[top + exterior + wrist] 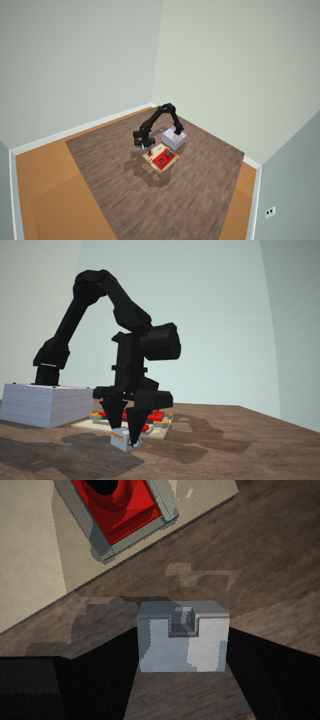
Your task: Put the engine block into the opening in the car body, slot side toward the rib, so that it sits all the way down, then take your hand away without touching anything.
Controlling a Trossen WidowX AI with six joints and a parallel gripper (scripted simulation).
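My gripper tip is 8 cm to the right of the black post, 2 cm below it and 2 cm short of it. The rest, counted from my gripper tip: engine block: 1 cm above.
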